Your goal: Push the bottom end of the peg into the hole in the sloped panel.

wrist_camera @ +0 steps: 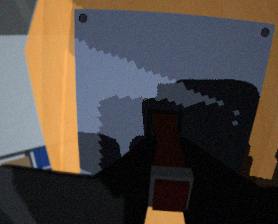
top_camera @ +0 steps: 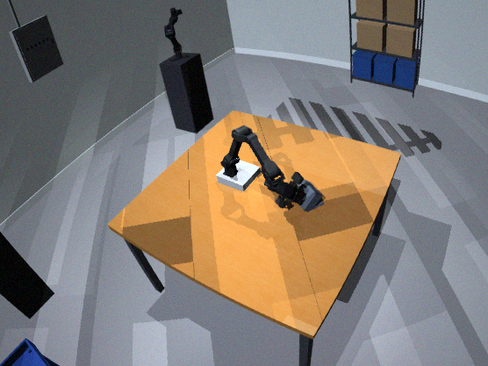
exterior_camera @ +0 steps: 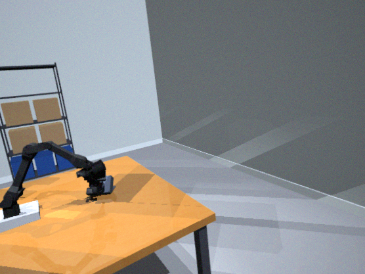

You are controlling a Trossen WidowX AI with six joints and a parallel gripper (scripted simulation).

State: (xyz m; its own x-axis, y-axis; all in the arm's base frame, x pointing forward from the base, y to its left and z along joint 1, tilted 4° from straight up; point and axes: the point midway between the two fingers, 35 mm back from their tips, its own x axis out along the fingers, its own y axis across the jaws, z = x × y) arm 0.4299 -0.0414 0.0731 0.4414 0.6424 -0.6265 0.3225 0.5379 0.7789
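My gripper tip is 2 cm short of the sloped panel, 3 cm to the right of it and 3 cm above it. Round my gripper tip: red peg 1 cm behind, 1 cm to the right, 1 cm above.
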